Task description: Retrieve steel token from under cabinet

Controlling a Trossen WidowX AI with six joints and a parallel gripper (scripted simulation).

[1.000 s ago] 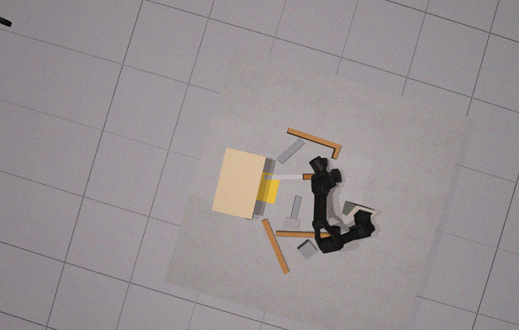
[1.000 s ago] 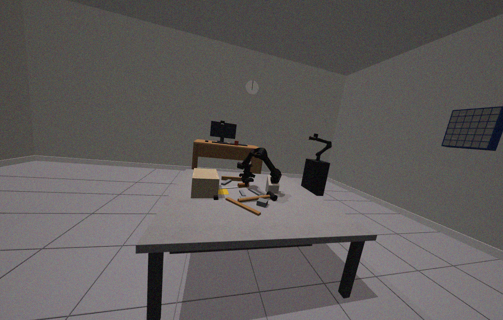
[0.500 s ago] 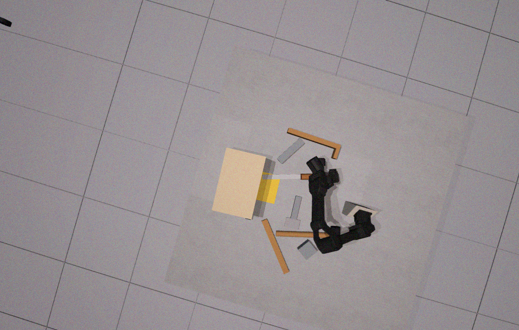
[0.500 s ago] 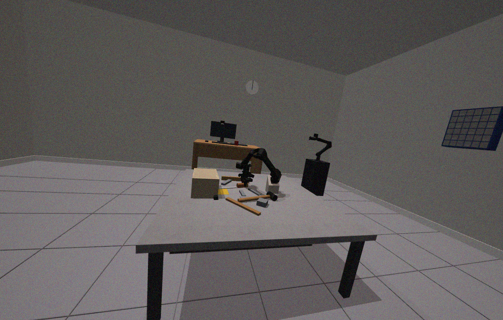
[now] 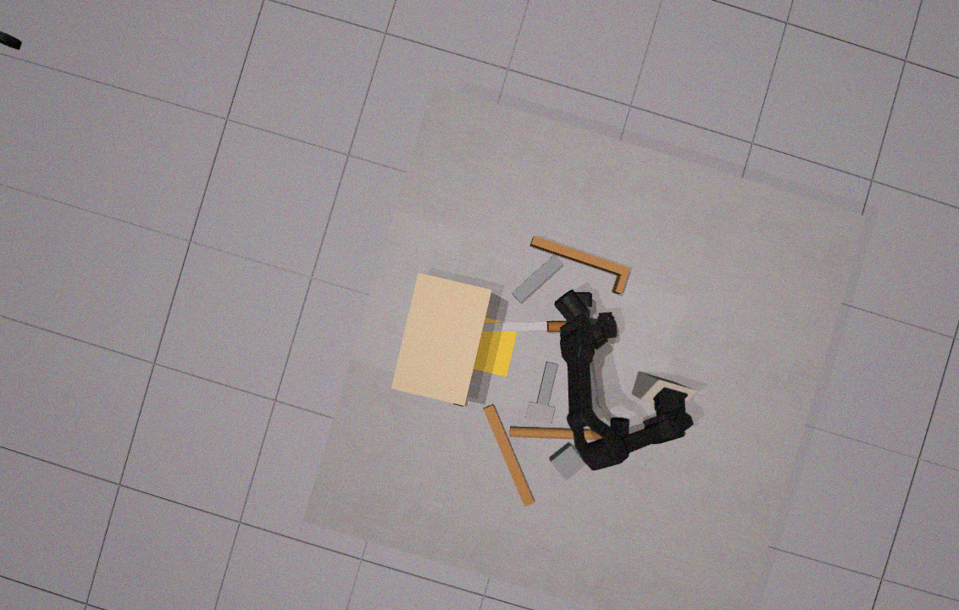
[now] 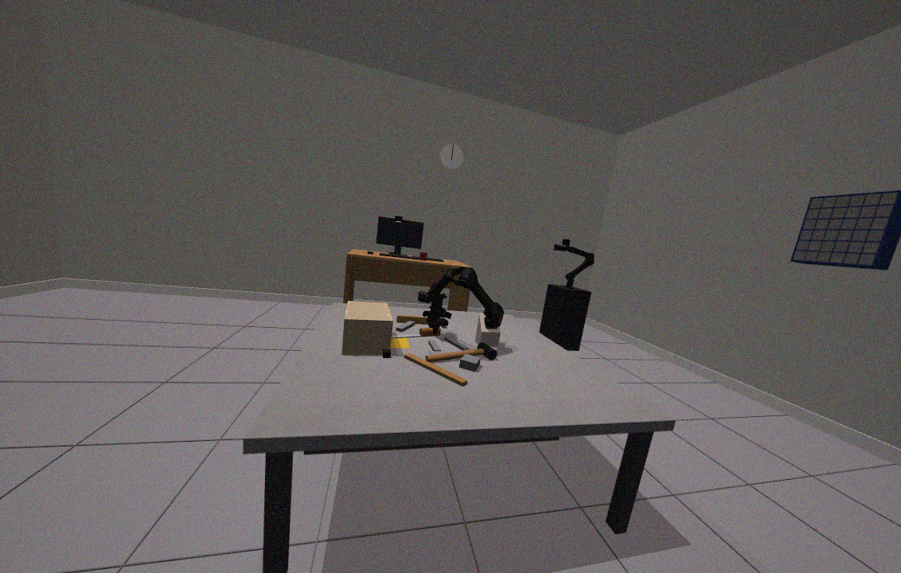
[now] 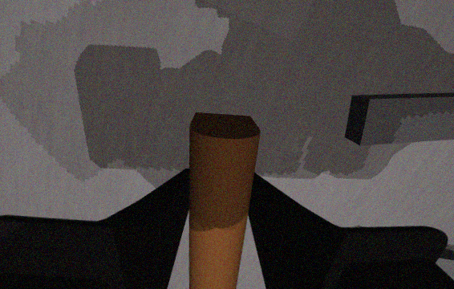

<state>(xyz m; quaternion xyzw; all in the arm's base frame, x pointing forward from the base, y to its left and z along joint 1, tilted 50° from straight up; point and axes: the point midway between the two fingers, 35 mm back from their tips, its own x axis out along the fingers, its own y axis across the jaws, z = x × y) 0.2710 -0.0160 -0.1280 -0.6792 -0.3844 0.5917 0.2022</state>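
Now: the grey bar 140 mm ahead of my gripper tip and 100 mm to the right of it. Also, from my gripper tip: grey l-shaped bracket 30 mm ahead, 220 mm to the left; grey block 90 mm behind, 370 mm to the left, 10 mm above; grey steel token 370 mm ahead, 160 mm to the left.
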